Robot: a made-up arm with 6 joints.
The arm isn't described. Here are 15 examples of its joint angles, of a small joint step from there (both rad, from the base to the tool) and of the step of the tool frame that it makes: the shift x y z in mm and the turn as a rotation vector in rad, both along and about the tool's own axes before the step.
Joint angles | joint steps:
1: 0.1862 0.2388 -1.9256 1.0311 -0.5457 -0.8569 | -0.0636 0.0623 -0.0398 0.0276 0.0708 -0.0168
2: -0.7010 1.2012 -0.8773 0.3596 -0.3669 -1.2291 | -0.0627 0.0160 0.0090 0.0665 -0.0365 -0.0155
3: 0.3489 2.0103 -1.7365 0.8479 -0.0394 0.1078 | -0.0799 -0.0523 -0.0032 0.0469 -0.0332 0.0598
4: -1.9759 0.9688 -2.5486 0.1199 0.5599 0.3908 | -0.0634 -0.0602 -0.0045 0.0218 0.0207 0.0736
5: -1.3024 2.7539 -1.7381 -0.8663 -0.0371 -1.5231 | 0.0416 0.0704 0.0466 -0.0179 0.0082 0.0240
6: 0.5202 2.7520 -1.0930 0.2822 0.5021 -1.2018 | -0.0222 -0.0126 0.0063 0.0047 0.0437 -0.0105
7: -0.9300 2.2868 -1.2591 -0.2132 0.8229 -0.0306 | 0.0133 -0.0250 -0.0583 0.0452 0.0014 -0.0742
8: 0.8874 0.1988 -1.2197 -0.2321 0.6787 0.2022 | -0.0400 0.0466 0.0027 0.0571 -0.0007 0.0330
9: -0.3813 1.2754 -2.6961 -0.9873 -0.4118 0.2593 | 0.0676 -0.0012 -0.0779 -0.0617 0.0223 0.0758
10: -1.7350 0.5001 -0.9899 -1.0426 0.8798 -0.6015 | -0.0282 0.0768 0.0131 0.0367 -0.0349 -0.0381
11: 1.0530 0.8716 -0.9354 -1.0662 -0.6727 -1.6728 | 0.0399 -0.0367 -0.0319 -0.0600 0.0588 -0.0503
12: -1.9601 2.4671 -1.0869 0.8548 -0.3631 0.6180 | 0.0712 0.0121 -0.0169 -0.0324 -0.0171 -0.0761
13: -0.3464 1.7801 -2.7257 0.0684 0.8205 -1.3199 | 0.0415 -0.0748 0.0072 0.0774 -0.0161 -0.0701
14: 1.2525 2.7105 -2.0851 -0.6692 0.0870 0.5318 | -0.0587 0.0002 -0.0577 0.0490 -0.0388 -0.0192
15: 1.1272 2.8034 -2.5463 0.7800 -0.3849 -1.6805 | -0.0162 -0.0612 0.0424 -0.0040 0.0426 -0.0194
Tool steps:
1: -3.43 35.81 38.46 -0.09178 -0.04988 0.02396
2: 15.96 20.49 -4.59 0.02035 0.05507 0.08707
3: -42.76 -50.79 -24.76 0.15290 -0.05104 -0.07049
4: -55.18 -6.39 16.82 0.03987 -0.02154 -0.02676
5: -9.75 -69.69 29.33 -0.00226 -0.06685 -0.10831
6: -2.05 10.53 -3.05 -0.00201 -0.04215 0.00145
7: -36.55 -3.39 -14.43 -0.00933 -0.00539 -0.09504
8: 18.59 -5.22 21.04 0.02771 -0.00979 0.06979
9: 6.42 -20.62 -28.76 0.08001 0.03227 -0.00854
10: 12.01 -32.58 20.49 -0.07963 -0.04140 -0.04098
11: 7.21 15.32 -16.08 -0.10104 0.04358 -0.04398
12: 2.80 38.16 15.83 -0.16512 0.00798 -0.04806
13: -41.80 -9.39 -50.19 0.05518 0.05070 -0.10655
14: 10.94 -21.37 -51.64 0.09816 0.00722 -0.04633
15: 10.57 -11.10 -31.87 -0.02094 -0.01074 -0.01332
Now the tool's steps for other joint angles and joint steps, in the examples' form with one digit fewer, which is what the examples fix.
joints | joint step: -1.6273 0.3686 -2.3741 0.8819 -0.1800 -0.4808 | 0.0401 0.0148 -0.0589 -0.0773 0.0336 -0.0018
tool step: 4.0 -22.1 -13.3 -0.0319 -0.0055 -0.0379
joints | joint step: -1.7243 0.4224 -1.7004 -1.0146 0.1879 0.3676 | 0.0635 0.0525 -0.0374 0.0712 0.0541 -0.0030
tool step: 34.7 11.7 4.7 0.0711 -0.0590 0.1073
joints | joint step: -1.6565 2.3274 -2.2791 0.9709 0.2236 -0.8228 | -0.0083 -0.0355 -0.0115 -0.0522 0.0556 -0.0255
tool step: -26.1 -22.4 -3.4 -0.0818 -0.0008 -0.0363
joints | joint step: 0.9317 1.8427 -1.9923 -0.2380 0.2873 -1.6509 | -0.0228 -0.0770 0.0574 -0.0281 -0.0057 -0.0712
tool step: -19.4 28.3 -22.0 -0.0929 0.0464 -0.0045
